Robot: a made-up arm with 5 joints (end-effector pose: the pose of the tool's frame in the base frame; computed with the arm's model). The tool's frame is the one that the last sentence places. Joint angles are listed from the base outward.
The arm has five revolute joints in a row. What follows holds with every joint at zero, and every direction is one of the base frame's.
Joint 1 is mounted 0.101 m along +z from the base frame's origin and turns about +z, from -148.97 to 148.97 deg.
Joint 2 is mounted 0.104 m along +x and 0.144 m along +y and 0.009 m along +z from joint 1 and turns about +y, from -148.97 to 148.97 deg.
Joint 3 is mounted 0.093 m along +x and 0.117 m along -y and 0.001 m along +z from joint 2 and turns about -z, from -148.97 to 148.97 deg.
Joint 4 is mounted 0.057 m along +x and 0.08 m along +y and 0.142 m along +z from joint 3 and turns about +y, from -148.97 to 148.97 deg.
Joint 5 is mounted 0.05 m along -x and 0.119 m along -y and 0.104 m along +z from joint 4 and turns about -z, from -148.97 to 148.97 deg.
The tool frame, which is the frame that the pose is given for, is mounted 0.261 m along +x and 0.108 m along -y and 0.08 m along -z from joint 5; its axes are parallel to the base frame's.
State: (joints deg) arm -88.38 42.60 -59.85 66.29 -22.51
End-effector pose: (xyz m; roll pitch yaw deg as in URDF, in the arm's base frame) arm 0.1628 -0.2157 -0.0786 91.03 31.66 54.52
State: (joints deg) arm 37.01 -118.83 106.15 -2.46 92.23
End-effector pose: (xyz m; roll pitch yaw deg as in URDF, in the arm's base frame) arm -0.0977 0.1978 -0.1070 -147.81 56.16 71.49
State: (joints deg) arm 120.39 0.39 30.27 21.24 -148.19
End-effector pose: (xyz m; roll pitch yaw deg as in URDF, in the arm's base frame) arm -0.3139 0.0227 0.3527 11.95 -18.10 -123.64
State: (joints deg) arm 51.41 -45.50 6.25 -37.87 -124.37
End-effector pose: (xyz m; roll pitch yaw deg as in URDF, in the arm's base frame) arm -0.1537 0.2366 0.2311 -82.19 29.66 141.43
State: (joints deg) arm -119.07 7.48 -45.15 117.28 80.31
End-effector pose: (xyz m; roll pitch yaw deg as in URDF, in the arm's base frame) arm -0.3513 -0.4206 0.2870 -123.44 13.43 -169.51
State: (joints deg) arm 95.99 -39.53 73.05 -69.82 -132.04
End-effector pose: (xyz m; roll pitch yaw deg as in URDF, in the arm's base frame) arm -0.1418 0.3169 0.3167 -84.71 4.33 122.01
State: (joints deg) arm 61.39 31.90 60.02 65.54 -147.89
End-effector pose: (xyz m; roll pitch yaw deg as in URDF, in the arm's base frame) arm 0.1260 0.5043 0.2708 82.61 -30.26 102.63
